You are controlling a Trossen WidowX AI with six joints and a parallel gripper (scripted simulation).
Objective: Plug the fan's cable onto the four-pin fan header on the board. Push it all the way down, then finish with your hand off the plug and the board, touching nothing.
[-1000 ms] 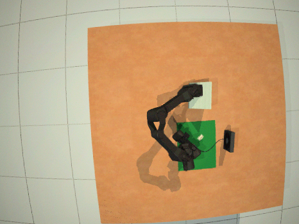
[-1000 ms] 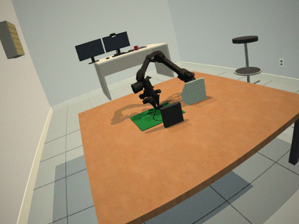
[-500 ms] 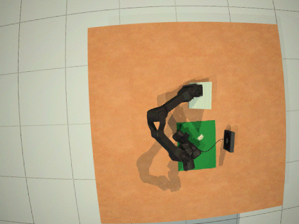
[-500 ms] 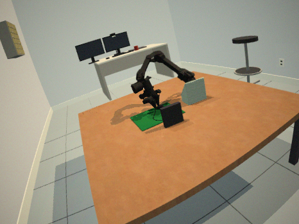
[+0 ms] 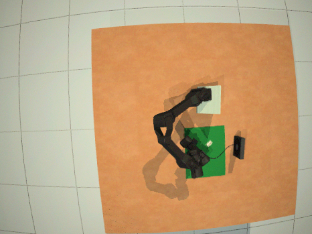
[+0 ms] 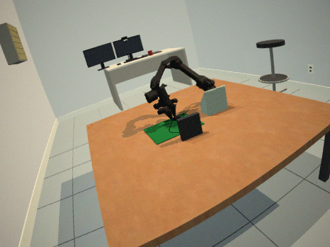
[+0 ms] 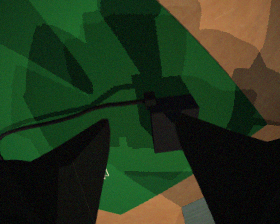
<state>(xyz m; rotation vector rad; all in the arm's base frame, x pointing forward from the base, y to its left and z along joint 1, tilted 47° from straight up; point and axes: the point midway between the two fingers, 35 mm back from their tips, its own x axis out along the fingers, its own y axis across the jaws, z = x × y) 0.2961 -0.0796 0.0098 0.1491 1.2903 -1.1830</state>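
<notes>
The dark fan plug lies 30 mm behind my gripper tip, 10 mm to the right of it and 10 mm below it. Round my gripper tip: green board 40 mm ahead, 70 mm to the left, 40 mm below; then pale fan header 10 mm behind, 90 mm to the left, 20 mm below; then black fan 10 mm ahead, 250 mm to the left, 40 mm above.
</notes>
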